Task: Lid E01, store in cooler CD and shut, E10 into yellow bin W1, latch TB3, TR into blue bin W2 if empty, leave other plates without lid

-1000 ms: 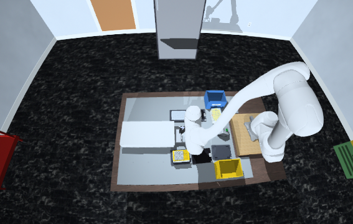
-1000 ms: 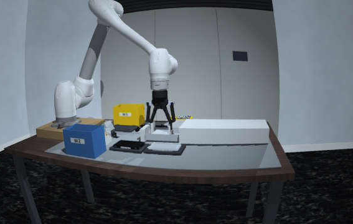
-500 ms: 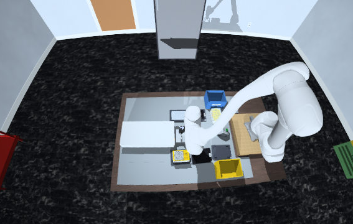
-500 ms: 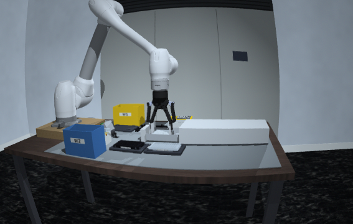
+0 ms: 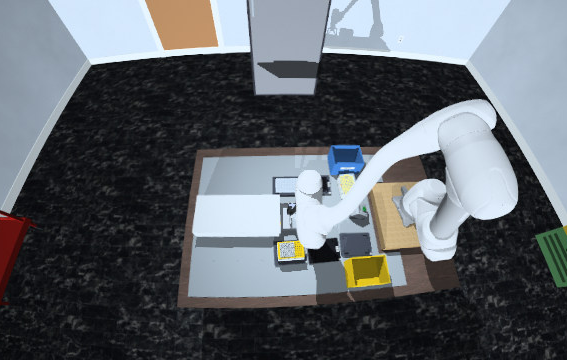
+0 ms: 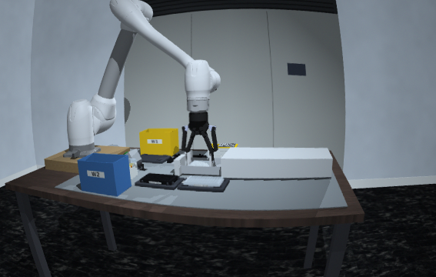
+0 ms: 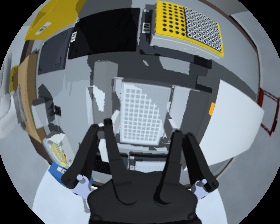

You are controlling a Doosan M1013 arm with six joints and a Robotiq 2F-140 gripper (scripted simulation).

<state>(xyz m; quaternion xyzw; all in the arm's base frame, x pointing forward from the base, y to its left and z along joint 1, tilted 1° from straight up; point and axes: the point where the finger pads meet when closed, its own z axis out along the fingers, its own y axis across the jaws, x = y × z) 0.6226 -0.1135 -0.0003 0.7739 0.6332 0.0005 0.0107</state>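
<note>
My gripper is now 1 cm above the grey plate lid. Round my hand: yellow tip rack TR 9 cm ahead, 17 cm to the left, 1 cm above; white well plate 2 cm below; drawer 3 cm ahead, 1 cm to the right, 2 cm below.
</note>
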